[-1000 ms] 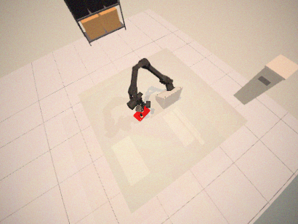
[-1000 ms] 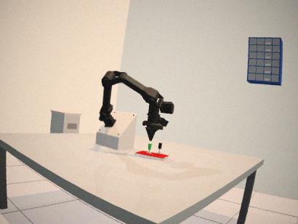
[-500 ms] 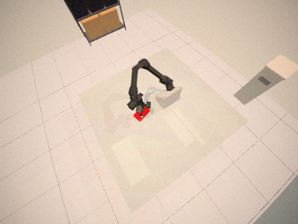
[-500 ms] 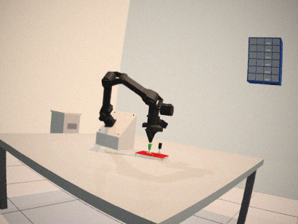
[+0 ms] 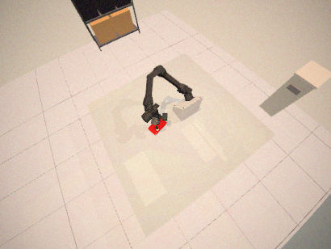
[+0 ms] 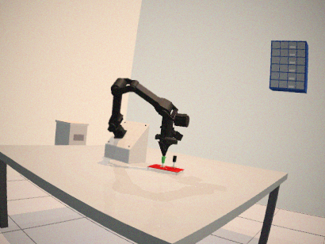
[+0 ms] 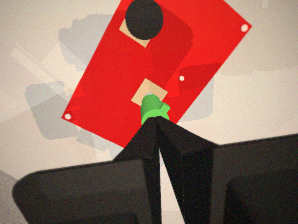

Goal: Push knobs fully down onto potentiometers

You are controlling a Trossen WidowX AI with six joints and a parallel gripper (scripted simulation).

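Right now my gripper tip is 20 mm above the green knob. From my gripper tip the other things lie so: black knob: 40 mm ahead, 40 mm to the left, 10 mm below.
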